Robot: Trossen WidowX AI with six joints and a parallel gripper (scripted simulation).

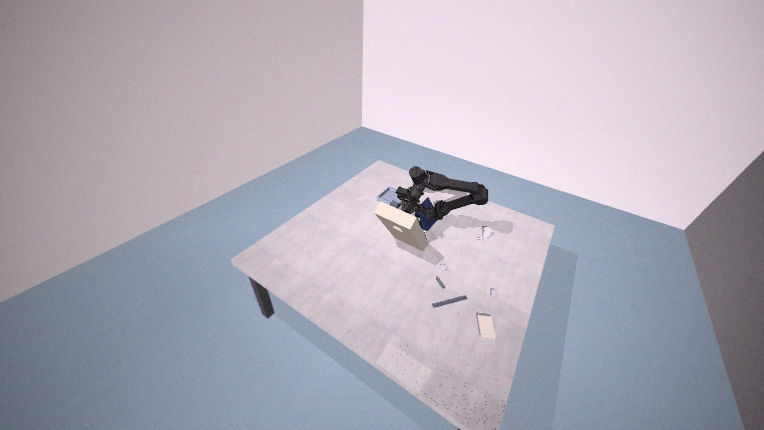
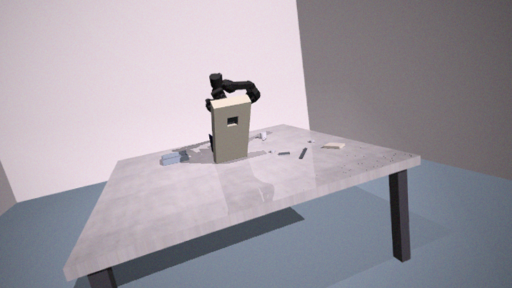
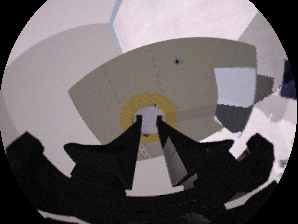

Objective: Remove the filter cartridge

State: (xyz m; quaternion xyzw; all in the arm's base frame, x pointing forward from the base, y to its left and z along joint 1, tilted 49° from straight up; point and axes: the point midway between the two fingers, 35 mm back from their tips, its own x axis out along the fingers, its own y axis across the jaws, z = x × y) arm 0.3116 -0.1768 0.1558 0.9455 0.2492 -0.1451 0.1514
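The round cartridge lies 1 cm below my gripper tip and 1 cm ahead of it. Also, from my gripper tip: beige service panel (8 cm below, 3 cm behind); blue-grey tray (41 cm behind, 29 cm to the right, 26 cm below).
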